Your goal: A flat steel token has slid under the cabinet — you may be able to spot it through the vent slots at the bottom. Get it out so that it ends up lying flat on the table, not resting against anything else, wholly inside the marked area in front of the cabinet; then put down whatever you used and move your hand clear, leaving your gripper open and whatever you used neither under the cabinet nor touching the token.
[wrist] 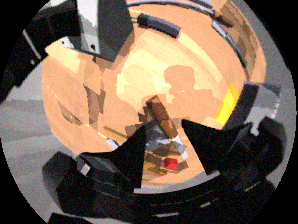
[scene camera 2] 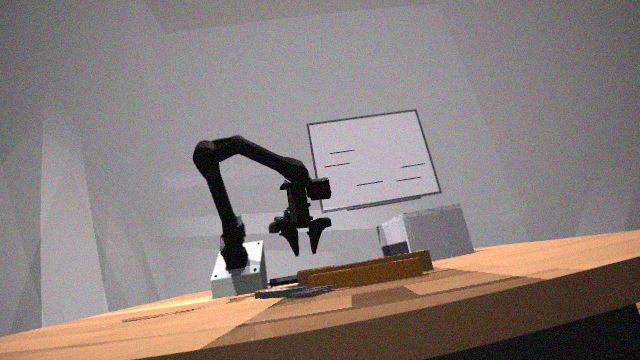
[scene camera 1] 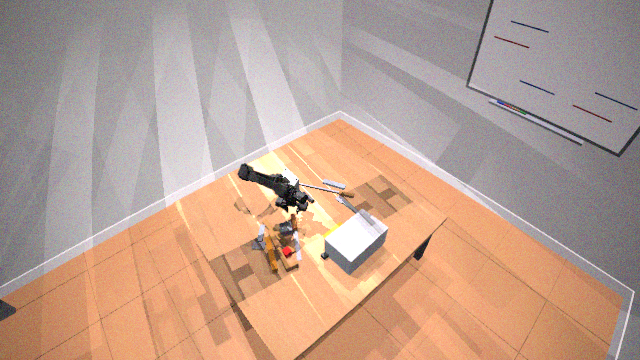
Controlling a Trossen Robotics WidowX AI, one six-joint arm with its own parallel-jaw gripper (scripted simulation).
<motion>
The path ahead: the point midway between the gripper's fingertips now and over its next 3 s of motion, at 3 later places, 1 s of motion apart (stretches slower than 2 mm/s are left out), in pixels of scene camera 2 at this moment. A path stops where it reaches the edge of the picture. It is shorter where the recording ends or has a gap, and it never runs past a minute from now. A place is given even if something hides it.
The gripper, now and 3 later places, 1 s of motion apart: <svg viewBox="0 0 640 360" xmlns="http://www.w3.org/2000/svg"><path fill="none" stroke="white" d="M305 255L310 270L310 280L310 280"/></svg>
</motion>
